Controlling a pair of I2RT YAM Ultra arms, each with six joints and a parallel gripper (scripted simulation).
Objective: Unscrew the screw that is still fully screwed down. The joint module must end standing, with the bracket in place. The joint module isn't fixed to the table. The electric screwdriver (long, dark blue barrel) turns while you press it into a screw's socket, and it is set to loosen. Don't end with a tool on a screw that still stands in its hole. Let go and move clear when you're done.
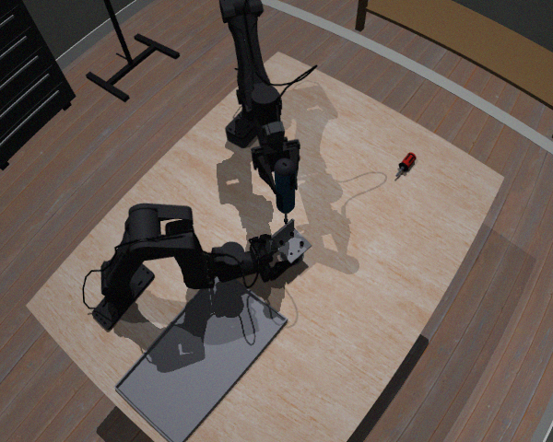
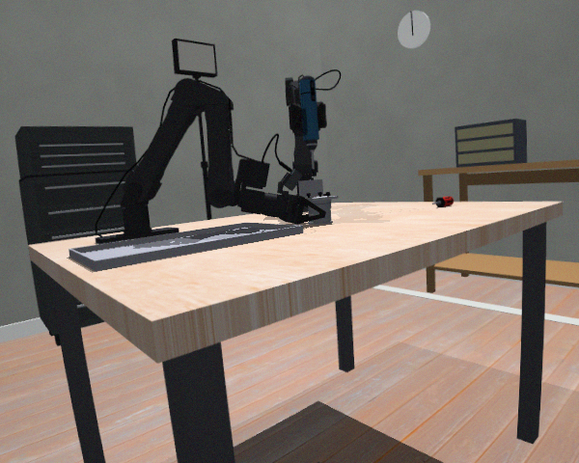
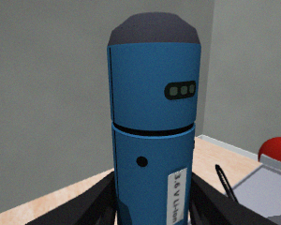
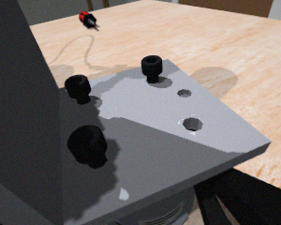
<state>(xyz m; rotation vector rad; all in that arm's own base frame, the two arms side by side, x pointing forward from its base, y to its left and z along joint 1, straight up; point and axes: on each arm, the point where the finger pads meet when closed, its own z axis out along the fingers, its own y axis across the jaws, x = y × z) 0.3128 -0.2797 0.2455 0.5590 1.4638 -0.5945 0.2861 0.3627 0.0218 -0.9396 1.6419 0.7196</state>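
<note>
Right now the grey bracket is 50 mm above my right hand. Round my right hand: shallow grey tray (350 mm to the right, 50 mm behind, 20 mm below); small red-handled screwdriver (410 mm to the left, 150 mm ahead, 10 mm below).
</note>
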